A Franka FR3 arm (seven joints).
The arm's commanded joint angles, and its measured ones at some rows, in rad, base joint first. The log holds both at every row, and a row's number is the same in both.
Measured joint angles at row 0:
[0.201 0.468 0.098 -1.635 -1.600 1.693 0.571]
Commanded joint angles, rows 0 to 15:
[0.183 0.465 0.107 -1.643 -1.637 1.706 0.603]
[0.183 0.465 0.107 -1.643 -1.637 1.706 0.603]
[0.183 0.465 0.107 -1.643 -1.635 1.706 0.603]
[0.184 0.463 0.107 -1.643 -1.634 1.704 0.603]
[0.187 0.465 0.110 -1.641 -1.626 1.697 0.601]
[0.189 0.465 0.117 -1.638 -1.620 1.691 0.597]
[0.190 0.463 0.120 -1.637 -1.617 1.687 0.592]
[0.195 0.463 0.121 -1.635 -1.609 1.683 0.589]
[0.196 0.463 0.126 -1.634 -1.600 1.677 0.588]
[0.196 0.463 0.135 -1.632 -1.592 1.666 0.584]
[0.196 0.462 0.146 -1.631 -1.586 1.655 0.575]
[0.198 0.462 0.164 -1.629 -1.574 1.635 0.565]
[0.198 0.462 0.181 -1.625 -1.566 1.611 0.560]
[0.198 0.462 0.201 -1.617 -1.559 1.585 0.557]
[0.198 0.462 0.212 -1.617 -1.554 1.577 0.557]
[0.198 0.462 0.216 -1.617 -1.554 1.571 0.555]
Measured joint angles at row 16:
[0.203 0.467 0.185 -1.635 -1.568 1.585 0.562]
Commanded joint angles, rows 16 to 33:
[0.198 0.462 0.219 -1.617 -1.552 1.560 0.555]
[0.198 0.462 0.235 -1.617 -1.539 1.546 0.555]
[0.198 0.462 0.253 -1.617 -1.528 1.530 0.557]
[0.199 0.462 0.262 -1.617 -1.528 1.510 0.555]
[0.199 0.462 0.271 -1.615 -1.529 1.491 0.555]
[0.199 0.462 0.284 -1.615 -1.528 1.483 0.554]
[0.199 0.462 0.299 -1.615 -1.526 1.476 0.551]
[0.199 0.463 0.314 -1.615 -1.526 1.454 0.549]
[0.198 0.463 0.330 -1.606 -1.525 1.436 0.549]
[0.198 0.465 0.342 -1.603 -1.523 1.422 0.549]
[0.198 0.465 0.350 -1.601 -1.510 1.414 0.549]
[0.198 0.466 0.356 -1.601 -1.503 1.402 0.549]
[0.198 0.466 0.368 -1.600 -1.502 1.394 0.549]
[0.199 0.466 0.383 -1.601 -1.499 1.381 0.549]
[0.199 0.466 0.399 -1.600 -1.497 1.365 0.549]
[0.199 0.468 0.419 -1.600 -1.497 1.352 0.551]
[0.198 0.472 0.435 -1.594 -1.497 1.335 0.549]
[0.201 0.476 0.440 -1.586 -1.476 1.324 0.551]
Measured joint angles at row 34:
[0.203 0.468 0.405 -1.631 -1.490 1.363 0.557]
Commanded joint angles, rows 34 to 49:
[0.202 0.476 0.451 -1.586 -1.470 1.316 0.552]
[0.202 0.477 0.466 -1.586 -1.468 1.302 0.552]
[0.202 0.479 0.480 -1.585 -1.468 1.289 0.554]
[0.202 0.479 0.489 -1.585 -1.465 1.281 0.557]
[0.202 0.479 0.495 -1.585 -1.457 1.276 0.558]
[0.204 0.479 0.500 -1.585 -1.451 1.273 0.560]
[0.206 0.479 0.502 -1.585 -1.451 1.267 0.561]
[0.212 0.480 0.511 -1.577 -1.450 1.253 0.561]
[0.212 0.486 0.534 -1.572 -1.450 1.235 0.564]
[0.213 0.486 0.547 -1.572 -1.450 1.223 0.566]
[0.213 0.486 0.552 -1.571 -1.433 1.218 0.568]
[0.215 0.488 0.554 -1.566 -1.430 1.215 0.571]
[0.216 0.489 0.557 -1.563 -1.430 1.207 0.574]
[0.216 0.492 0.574 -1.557 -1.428 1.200 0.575]
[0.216 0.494 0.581 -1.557 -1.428 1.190 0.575]
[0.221 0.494 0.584 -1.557 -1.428 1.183 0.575]
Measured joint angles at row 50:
[0.211 0.484 0.556 -1.602 -1.429 1.234 0.563]
